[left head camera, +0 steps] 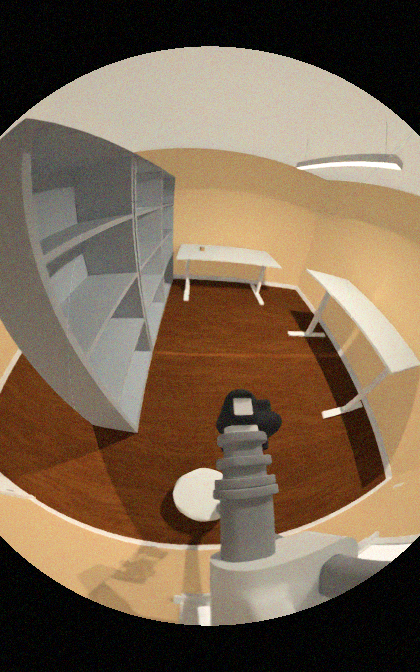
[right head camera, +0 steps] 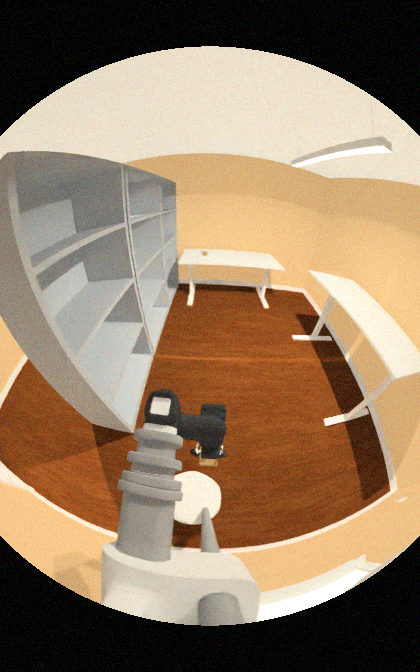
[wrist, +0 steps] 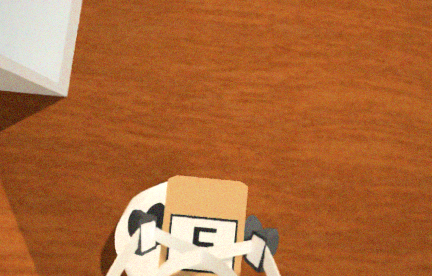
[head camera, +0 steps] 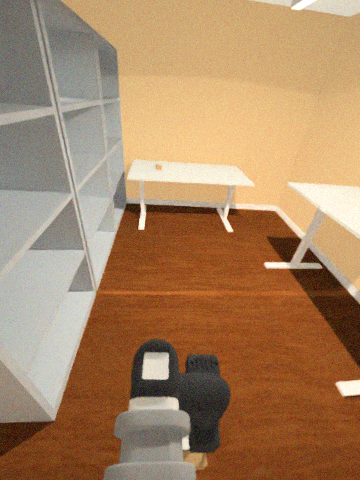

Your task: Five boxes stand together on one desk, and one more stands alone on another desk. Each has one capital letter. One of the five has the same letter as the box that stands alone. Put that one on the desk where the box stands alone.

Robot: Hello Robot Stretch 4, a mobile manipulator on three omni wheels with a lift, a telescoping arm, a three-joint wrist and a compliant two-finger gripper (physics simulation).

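Seen in the pictures: gripper, fingertip midpoint: (wrist: pixel 204 225) (head camera: pixel 188 442); robot's base at its link origin: (left head camera: pixel 202 493).
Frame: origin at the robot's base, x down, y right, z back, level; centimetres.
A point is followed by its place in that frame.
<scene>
My gripper (wrist: pixel 204 225) @(x -83.7, y 8.8, z -22.2 cm) (right head camera: pixel 209 452) is shut on a tan box (wrist: pixel 207 197) @(x -88.7, y 8.8, z -25.5 cm) (right head camera: pixel 208 462) (head camera: pixel 200 460) @(x -88.7, y 10.5, z -18.4 cm), which hangs above the wooden floor. Its white label shows a black letter, E or F; the fingers hide the lower part, so I cannot tell which. Far ahead, a small tan box (head camera: pixel 158 167) @(x -72.2, y -10.3, z -281.7 cm) (left head camera: pixel 202 248) @(x -72.9, y -9.1, z -282.4 cm) (right head camera: pixel 205 253) stands alone near the left end of a white desk (head camera: pixel 200 173) @(x -69.3, y 44.2, z -279.3 cm) (left head camera: pixel 230 254) @(x -69.3, y 33.4, z -275.5 cm) (right head camera: pixel 235 258) at the back wall. Its letter is too small to read. The group of boxes does not show in these views.
A tall grey shelf unit (head camera: pixel 70 170) (left head camera: pixel 50 350) (right head camera: pixel 50 360) runs along the left; its corner shows in the wrist view. Another white desk (head camera: pixel 330 197) @(x -92.2, y 138.2, z -167.5 cm) (left head camera: pixel 360 315) @(x -92.3, y 135.3, z -110.0 cm) (right head camera: pixel 365 320) stands along the right wall. A white round disc (left head camera: pixel 197 495) @(x -18.7, y -4.0, z 0.4 cm) (right head camera: pixel 197 500) is low beside my arm. Wooden floor lies between.
</scene>
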